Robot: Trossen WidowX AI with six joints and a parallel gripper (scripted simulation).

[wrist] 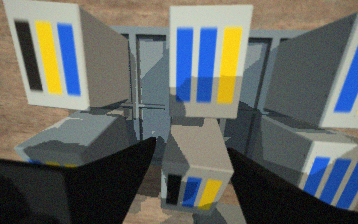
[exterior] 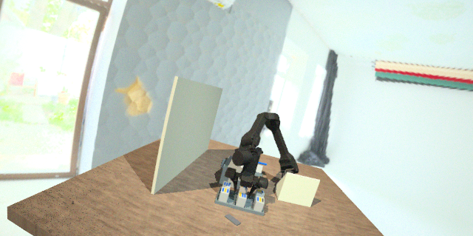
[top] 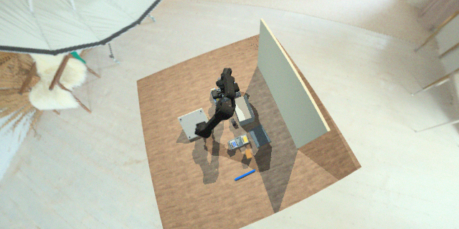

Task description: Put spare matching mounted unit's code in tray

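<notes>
The blue-grey tray is 11 cm ahead of my gripper tip, 35 cm to the right of it and 2 cm below it. Also, from my gripper tip: grey hex key (1 cm ahead, 17 cm to the left, 2 cm below); then grey rack (3 cm behind, 34 cm to the right, 1 cm below); then pale boxy unit (7 cm ahead, 15 cm to the right, 3 cm above).
</notes>
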